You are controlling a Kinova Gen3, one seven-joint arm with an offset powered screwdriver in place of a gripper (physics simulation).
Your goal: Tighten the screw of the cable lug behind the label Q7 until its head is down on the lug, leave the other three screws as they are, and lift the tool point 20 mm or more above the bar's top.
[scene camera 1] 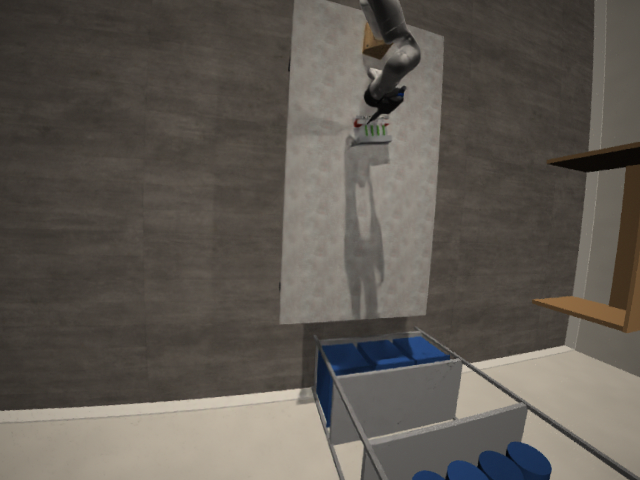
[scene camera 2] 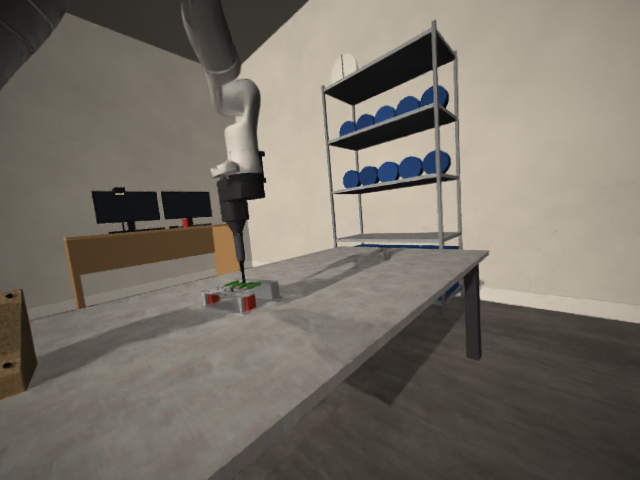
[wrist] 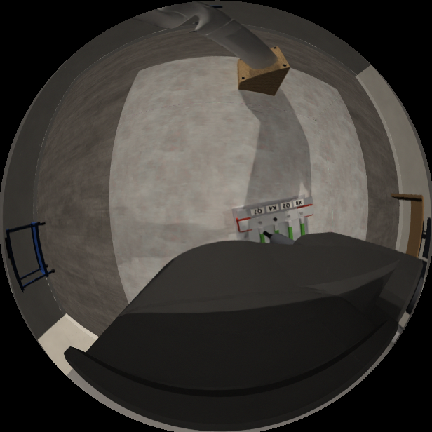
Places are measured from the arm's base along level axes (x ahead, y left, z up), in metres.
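Pixels of known places: hand, its tool point: (scene camera 1: 367, 123) (scene camera 2: 244, 283).
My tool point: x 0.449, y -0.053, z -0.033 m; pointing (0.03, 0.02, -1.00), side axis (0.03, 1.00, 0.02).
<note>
Behind a point stands the place of what it marks.
In the wrist view, the label Q7 (wrist: 258, 211) is at the left end of a row with K4 (wrist: 272, 208), Q2 (wrist: 285, 205) and X8 (wrist: 298, 202). The Q7 screw (wrist: 260, 222) is a small grey spot on the pale bar (wrist: 267, 221) behind its label; its head height cannot be told. The K4 spot (wrist: 275, 219) looks darker. My gripper, a black screwdriver (scene camera 1: 368, 123) @(y -0.054, x 0.453, z -0.018 m) (scene camera 2: 243, 281) @(y -0.055, x 0.446, z -0.026 m) (wrist: 265, 233), points down with its tip close above the block. In the wrist view the tip shows beside the Q7 screw, over the green cables. It has no fingers.
Red pieces (scene camera 2: 249, 302) @(y -0.099, x 0.431, z -0.071 m) are at the bar's ends. A grey block (scene camera 2: 268, 290) @(y -0.076, x 0.507, z -0.066 m) stands behind the green cables (scene camera 2: 240, 284) @(y 0.010, x 0.472, z -0.049 m). The fixture is on the table (scene camera 1: 315, 206) @(y -0.287, x 0.859, z -0.094 m) (scene camera 2: 330, 310) @(y -0.275, x 0.536, z -0.094 m). A wooden block (scene camera 2: 12, 341) @(y -0.030, x 0.059, z -0.024 m) (wrist: 262, 77) stands at the arm's base end.
</note>
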